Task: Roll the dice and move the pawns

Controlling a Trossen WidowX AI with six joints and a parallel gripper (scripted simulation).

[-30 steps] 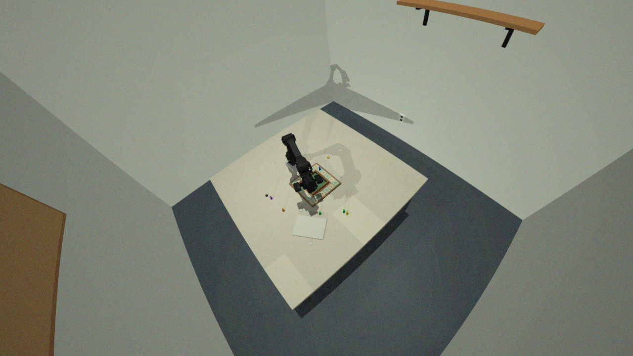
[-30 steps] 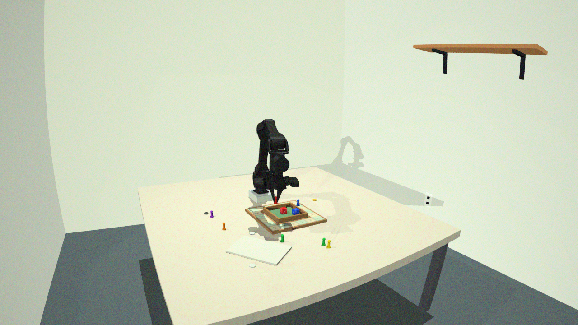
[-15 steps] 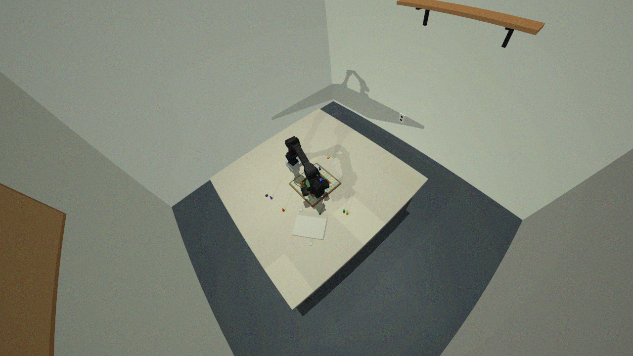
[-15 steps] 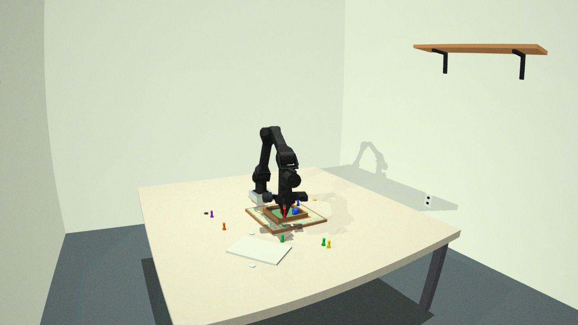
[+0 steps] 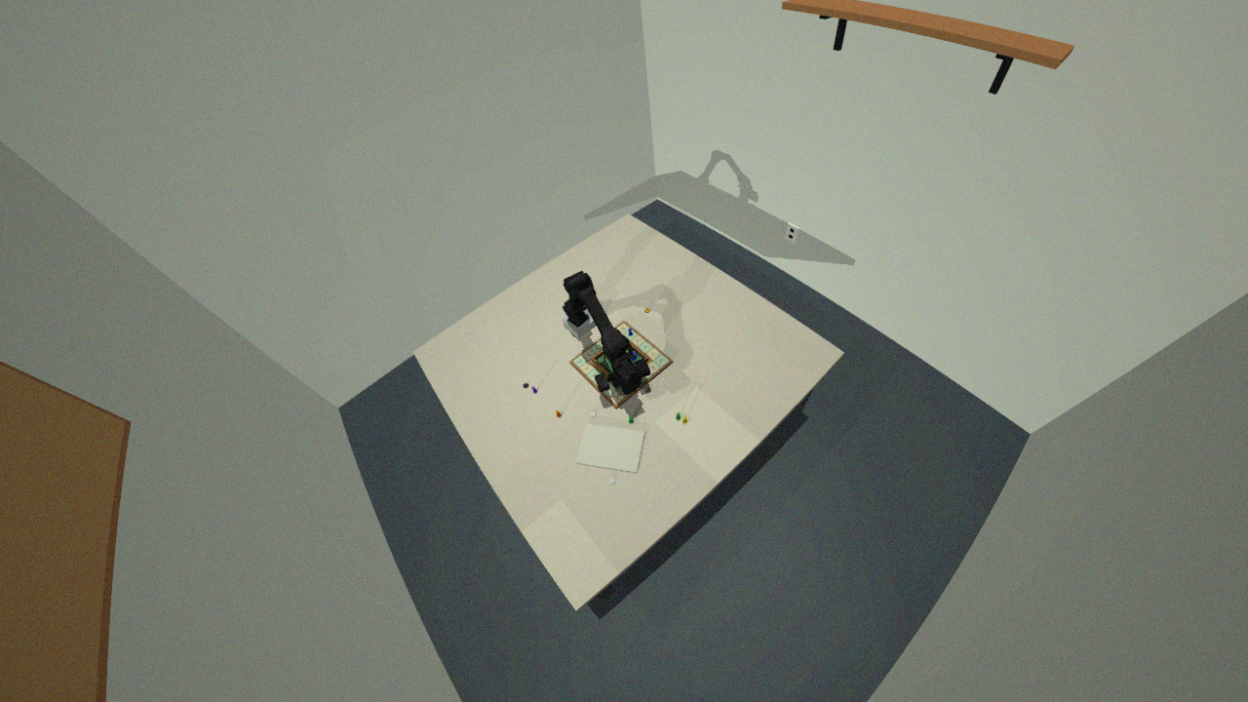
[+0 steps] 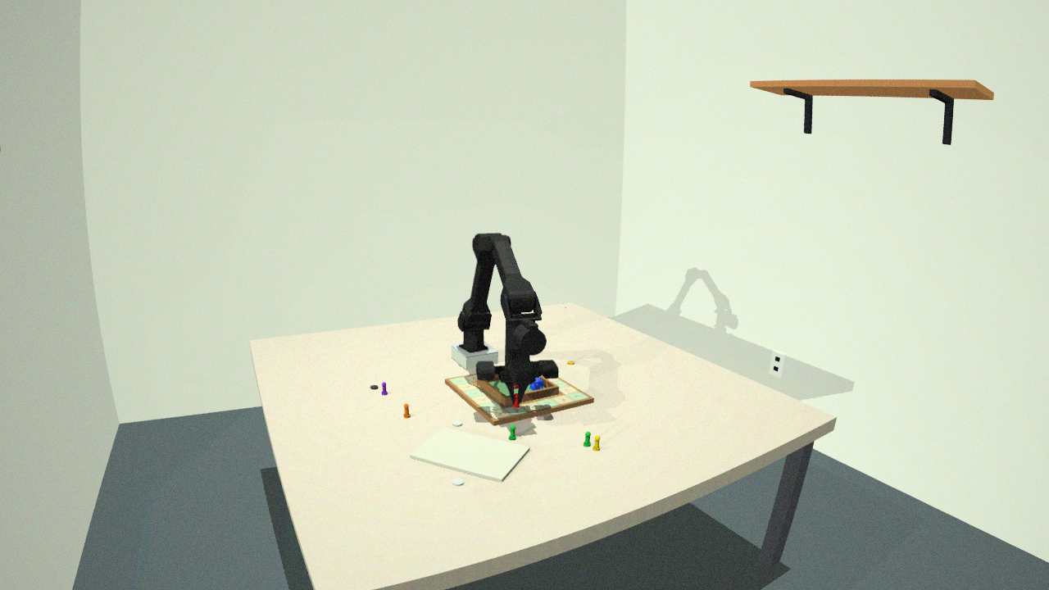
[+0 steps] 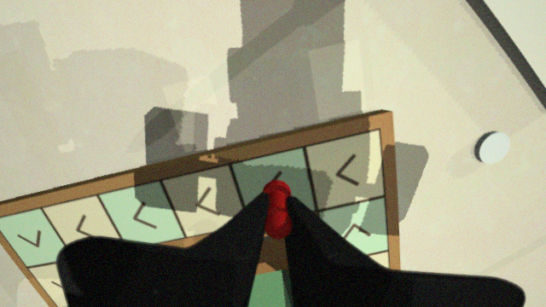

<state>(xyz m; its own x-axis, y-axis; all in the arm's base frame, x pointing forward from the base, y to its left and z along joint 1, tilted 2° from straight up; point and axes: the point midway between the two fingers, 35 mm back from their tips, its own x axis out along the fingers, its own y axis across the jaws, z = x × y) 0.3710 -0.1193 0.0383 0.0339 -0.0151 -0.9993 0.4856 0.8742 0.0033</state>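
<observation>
The blue pawn lies 200 mm to the left of my gripper tip and 160 mm behind it. Round my gripper tip: white card 200 mm to the right, 110 mm ahead, 30 mm below; red pawn 10 mm above; green tray 100 mm behind, 80 mm to the left, 30 mm below.
</observation>
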